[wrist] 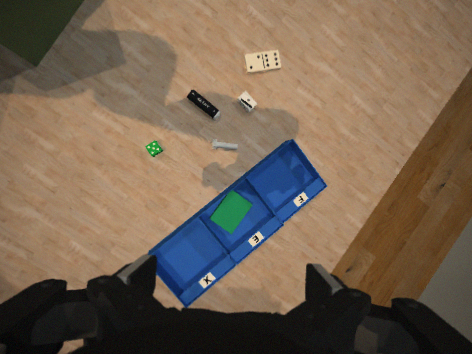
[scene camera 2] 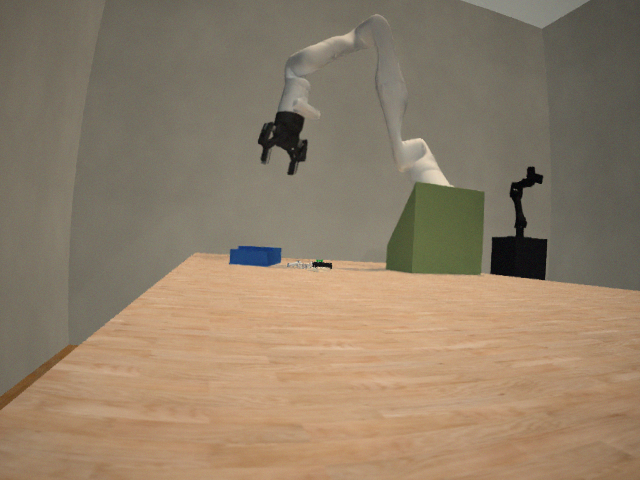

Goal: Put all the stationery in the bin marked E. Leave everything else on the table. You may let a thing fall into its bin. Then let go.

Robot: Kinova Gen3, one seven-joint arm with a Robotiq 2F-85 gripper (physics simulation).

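Seen in the pictures: gripper, fingertip midpoint: [wrist: 230, 276] [scene camera 2: 278, 169]; arm's base, origin of the base link: [scene camera 2: 448, 215].
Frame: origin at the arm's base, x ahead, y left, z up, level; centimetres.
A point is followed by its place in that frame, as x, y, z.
Observation:
My gripper [scene camera 2: 278, 166] {43.4, -8.5, 8.8} [wrist: 230, 276] {43.4, -8.5, 8.8} is open and empty, high above the table and the blue bins. A flat green block [wrist: 231, 212] {45.7, -6.7, -13.0} shows inside the middle bin, marked E [wrist: 243, 251] {49.9, -9.8, -11.2}, in the wrist view; it looks tilted to the bin's walls. A small silver pencil sharpener [wrist: 247, 101] {38.0, 7.1, -13.6} lies on the table behind the bins, beside the black battery. The bins show from the side in the scene view as a blue box [scene camera 2: 250, 257] {49.7, 5.6, -13.0}, and their insides are hidden there.
A bin marked F [wrist: 276, 172] {47.7, 1.9, -14.0} and one marked X [wrist: 187, 250] {44.2, -14.7, -14.0} flank bin E. On the table lie a black battery [wrist: 203, 104] {33.6, 2.8, -13.3}, a grey bolt [wrist: 225, 145] {39.4, 0.3, -13.8}, a green die [wrist: 154, 148] {32.2, -6.1, -13.1} and a domino [wrist: 263, 61] {36.3, 13.2, -14.0}. A green pedestal [scene camera 2: 447, 229] {3.8, 6.7, -4.0} carries the arm.

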